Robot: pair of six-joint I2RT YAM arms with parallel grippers.
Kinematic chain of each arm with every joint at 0, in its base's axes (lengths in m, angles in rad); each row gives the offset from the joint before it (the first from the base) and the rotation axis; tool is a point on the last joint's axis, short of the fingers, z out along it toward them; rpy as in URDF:
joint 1: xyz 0 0 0.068 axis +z
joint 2: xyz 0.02 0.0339 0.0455 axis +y
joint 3: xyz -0.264 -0.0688 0 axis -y
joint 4: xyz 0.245 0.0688 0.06 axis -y
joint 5: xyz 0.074 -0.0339 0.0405 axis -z
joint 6: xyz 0.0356 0 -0.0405 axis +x
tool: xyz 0 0 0 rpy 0 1.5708 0
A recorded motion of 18 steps. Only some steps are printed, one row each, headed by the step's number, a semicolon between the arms.
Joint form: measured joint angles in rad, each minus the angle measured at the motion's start. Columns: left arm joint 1, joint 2, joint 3, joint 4, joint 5, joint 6; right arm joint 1, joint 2, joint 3, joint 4, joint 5, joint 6.
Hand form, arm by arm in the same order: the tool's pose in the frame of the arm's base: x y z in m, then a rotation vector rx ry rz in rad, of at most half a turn. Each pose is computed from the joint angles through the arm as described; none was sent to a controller.
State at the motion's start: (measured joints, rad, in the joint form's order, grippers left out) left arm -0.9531 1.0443 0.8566 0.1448 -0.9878 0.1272; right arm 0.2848 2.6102 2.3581 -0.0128 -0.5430 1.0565
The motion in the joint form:
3: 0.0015 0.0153 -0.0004 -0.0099 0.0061 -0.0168; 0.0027 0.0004 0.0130 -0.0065 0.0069 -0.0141
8: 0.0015 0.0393 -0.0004 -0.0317 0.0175 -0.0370; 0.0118 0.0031 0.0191 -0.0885 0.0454 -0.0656
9: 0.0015 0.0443 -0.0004 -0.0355 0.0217 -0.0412; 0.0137 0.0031 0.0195 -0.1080 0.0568 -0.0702
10: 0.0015 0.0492 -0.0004 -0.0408 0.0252 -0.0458; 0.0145 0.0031 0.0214 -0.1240 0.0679 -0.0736
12: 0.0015 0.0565 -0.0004 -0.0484 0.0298 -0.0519; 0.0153 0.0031 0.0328 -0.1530 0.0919 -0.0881
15: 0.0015 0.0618 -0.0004 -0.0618 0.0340 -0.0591; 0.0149 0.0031 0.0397 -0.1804 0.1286 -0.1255
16: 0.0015 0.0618 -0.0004 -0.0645 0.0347 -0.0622; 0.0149 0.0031 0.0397 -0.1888 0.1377 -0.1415
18: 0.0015 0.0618 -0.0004 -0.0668 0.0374 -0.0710; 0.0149 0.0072 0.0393 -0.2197 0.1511 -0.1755
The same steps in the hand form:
3: 0.1613 -0.1754 0.3466 0.1096 1.6072 0.1537; 0.5712 0.1879 0.2206 0.3432 2.0104 1.3789
8: 0.1644 -0.1801 0.3393 0.1332 1.6322 0.1581; 0.5684 0.1915 0.2127 0.3537 2.0736 1.3016
9: 0.1651 -0.1812 0.3378 0.1390 1.6371 0.1571; 0.5677 0.1921 0.2109 0.3657 2.0891 1.2849
10: 0.1657 -0.1821 0.3362 0.1448 1.6428 0.1573; 0.5673 0.1921 0.2099 0.3769 2.0995 1.2696
12: 0.1666 -0.1835 0.3338 0.1534 1.6511 0.1584; 0.5670 0.1917 0.2109 0.3865 2.1088 1.2347
15: 0.1671 -0.1845 0.3313 0.1632 1.6616 0.1615; 0.5671 0.1902 0.2104 0.3817 2.1158 1.1729
16: 0.1671 -0.1844 0.3311 0.1630 1.6632 0.1603; 0.5670 0.1899 0.2096 0.3744 2.1207 1.1528
18: 0.1671 -0.1845 0.3309 0.1593 1.6651 0.1529; 0.5663 0.1892 0.2040 0.3626 2.1501 1.1105

